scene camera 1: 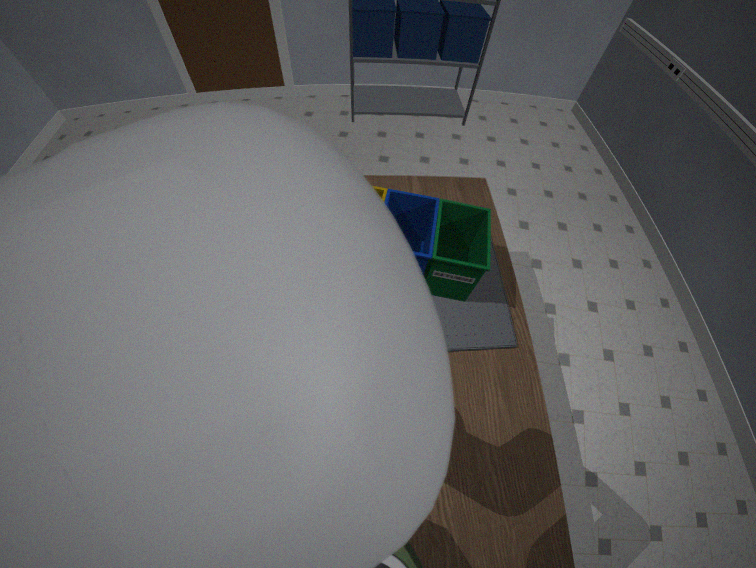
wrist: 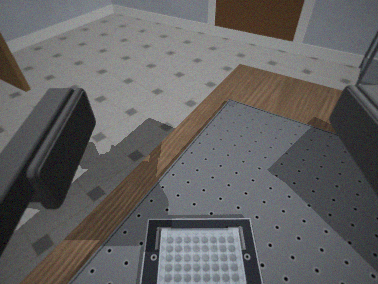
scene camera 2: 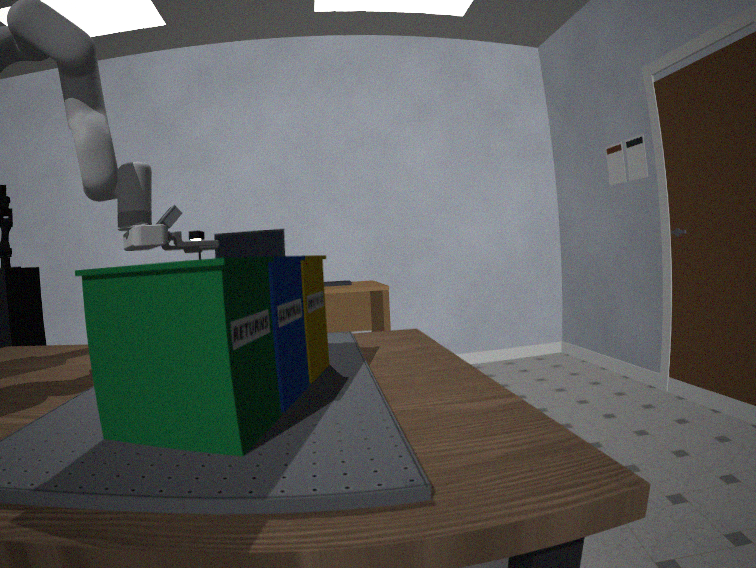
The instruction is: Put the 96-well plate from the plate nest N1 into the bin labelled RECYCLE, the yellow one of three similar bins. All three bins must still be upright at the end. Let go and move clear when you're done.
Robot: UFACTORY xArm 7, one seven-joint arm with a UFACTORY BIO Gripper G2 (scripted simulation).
In view: a blue bin (scene camera 2: 285, 280), a green returns bin (scene camera 2: 182, 354) and a yellow recycle bin (scene camera 2: 312, 267).
The blue bin is seen too in scene camera 1 (scene camera 1: 414, 213). The green returns bin also shows in scene camera 1 (scene camera 1: 464, 233). The wrist view does not show the blue bin: it is out of frame. The wrist view misses the green returns bin: it is out of frame.
